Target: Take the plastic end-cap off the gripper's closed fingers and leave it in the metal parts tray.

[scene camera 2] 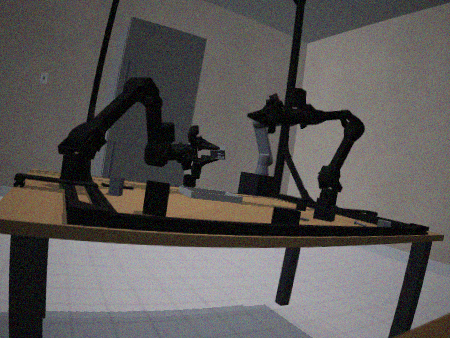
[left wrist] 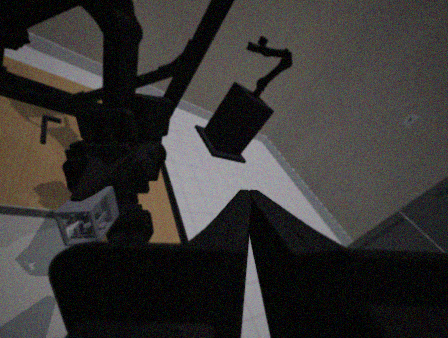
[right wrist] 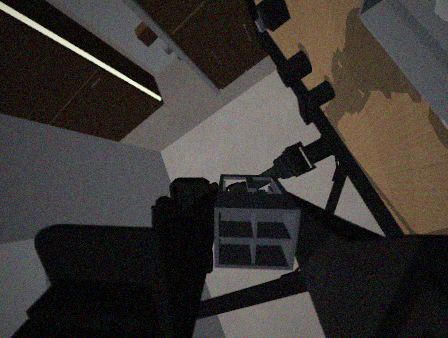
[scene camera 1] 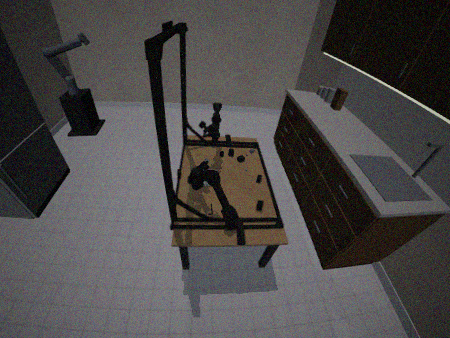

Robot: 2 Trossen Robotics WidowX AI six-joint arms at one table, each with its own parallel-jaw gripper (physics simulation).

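Frame: origin at the left arm's base, x ahead, y right, z down, level; millimetres.
Seen in the pictures: left gripper, fingertip midpoint: (scene camera 2: 247, 115) (left wrist: 248, 198) (scene camera 1: 203, 137); right gripper, fingertip midpoint: (scene camera 2: 219, 153) (left wrist: 80, 218) (right wrist: 249, 198) (scene camera 1: 206, 162); left arm's base at its link origin: (right wrist: 329, 144); right arm's base at its link origin: (scene camera 2: 72, 180) (scene camera 1: 230, 225).
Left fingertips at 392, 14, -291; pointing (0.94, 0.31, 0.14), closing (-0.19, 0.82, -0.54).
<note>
Offsets run from my left fingertips to a thing's top centre, as dx, dy, dz. "pt": to the spot under its first point.
The plastic end-cap {+99, -55, +129} (scene camera 2: 220, 154) (left wrist: 87, 202) (right wrist: 254, 239) is a small grey box with square openings. My right gripper (scene camera 1: 205, 163) (scene camera 2: 215, 154) is shut on it and holds it in the air, above table height. My left gripper (scene camera 2: 251, 116) (left wrist: 248, 198) is shut and bare at its tips; it hangs higher, apart from the end-cap. The grey metal parts tray {+111, -91, +289} (scene camera 2: 215, 196) (right wrist: 400, 62) lies on the table below the right gripper; its rim {pt +193, -124, +298} (left wrist: 30, 212) shows at the left wrist view's left. In scene camera 1 the right arm hides most of the tray.
Black blocks {+306, -521, +248} (scene camera 1: 259, 205) {+16, -496, +270} (scene camera 1: 259, 178) (scene camera 2: 156, 198) (scene camera 2: 285, 216) stand along one table edge. A grey block {+401, -336, +265} (scene camera 2: 116, 186) stands near the right arm's base. A black L-shaped tool {+411, -177, +302} (scene camera 1: 210, 210) (left wrist: 44, 130) lies on the table. A black frame (scene camera 1: 159, 110) rises beside the arms.
</note>
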